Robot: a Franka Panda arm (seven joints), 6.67 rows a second.
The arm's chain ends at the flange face. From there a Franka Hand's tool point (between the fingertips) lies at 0.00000 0.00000 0.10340 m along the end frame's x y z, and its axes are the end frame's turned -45 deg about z.
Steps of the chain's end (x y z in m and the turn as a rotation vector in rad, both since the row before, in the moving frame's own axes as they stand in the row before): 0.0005, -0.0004, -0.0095, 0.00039, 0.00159, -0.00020; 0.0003, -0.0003, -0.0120, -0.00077, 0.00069, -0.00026; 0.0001, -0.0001, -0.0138, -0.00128, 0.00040, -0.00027; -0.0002, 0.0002, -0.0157, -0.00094, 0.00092, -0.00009; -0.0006, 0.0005, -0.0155, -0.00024, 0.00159, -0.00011; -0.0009, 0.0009, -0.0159, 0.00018, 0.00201, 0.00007; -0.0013, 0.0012, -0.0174, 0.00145, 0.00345, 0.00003; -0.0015, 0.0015, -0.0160, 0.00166, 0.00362, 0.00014
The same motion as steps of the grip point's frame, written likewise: 0.0008, 0.0002, -0.0095, -0.00085, 0.00140, -0.00020; 0.0004, 0.0001, -0.0120, -0.00103, -0.00006, -0.00026; 0.0001, 0.0001, -0.0138, -0.00119, -0.00062, -0.00027; -0.0003, 0.0001, -0.0157, -0.00132, -0.00001, -0.00009; -0.0007, 0.0001, -0.0155, -0.00129, 0.00095, -0.00011; -0.0011, 0.0001, -0.0159, -0.00129, 0.00155, 0.00007; -0.0014, 0.0001, -0.0174, -0.00141, 0.00346, 0.00003; -0.0017, 0.0001, -0.0160, -0.00139, 0.00373, 0.00014
